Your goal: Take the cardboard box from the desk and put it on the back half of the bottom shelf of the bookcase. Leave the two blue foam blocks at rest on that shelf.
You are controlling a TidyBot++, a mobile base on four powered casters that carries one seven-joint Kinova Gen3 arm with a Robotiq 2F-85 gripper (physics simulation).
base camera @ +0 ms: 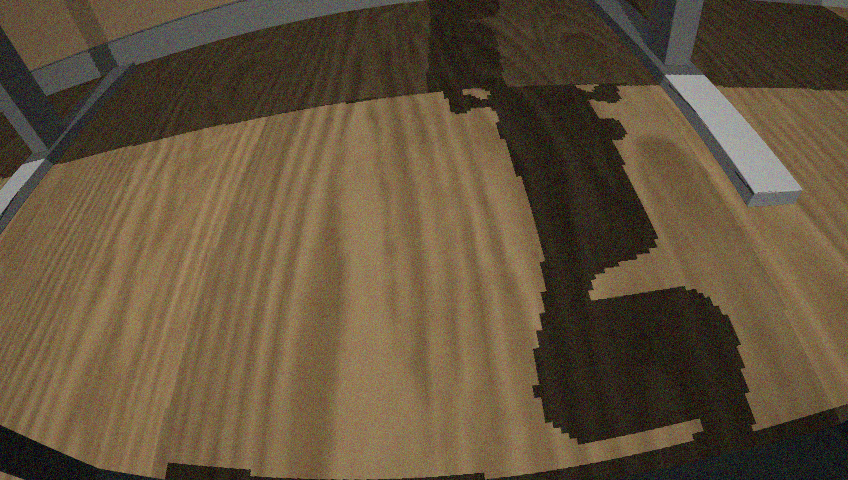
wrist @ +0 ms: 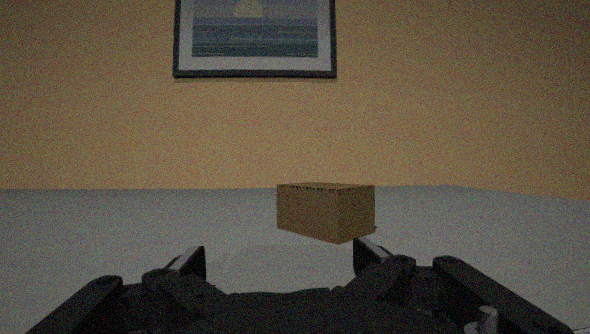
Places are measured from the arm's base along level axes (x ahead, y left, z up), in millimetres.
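Pixels of known places: gripper, fingertip midpoint: (wrist: pixel 280 259).
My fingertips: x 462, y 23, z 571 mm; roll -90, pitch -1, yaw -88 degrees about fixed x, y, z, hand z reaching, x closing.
Note:
Behind a point stands the place of what it marks.
The brown cardboard box (wrist: pixel 325 212) {y -18, x 555, z 581 mm} stands on the grey desk top (wrist: pixel 100 230) {y 229, x 602, z 553 mm} in the wrist view, one corner turned toward the camera. My gripper (wrist: pixel 280 259) {y 23, x 462, z 571 mm} is open, its two black fingers spread wide. The box is beyond the fingertips and right of the middle between them, in line with the right fingertip. The bookcase and the two blue foam blocks do not show in either view.
A framed picture (wrist: pixel 255 65) {y 109, x 1180, z 956 mm} hangs on the orange wall (wrist: pixel 425 115) {y -494, x 1220, z 801 mm} behind the desk. In the base camera view, grey desk legs with light feet (base camera: pixel 734 139) stand on the wooden floor (base camera: pixel 380 267) {y 69, x 393, z -397 mm} at left and right. The arm's shadow falls between them.

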